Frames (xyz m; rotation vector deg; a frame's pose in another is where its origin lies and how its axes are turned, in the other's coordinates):
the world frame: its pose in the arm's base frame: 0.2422 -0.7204 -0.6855 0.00 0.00 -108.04
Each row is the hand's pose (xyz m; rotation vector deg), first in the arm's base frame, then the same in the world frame.
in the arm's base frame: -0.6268 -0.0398 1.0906 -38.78 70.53 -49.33
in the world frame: -0.3780 -1.0370 1.7761 -78.93 9.94 41.27
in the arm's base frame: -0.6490 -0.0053 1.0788 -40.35 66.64 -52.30
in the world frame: -0.4040 -1.0688 1.7643 -76.22 6.38 39.55
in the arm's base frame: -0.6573 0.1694 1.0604 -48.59 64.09 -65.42
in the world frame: -0.5675 -1.1308 1.7459 -75.94 -1.57 25.97
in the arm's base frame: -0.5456 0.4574 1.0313 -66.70 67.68 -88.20
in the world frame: -0.8759 -1.1138 1.7168 -82.18 -12.43 -2.19
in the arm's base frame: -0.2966 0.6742 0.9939 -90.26 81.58 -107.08
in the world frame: -1.1592 -0.9442 1.6794 -95.60 -20.17 -33.91
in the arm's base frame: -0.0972 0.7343 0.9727 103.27 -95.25 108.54
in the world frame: -1.2781 -0.7732 1.6582 -108.34 -21.71 -52.59
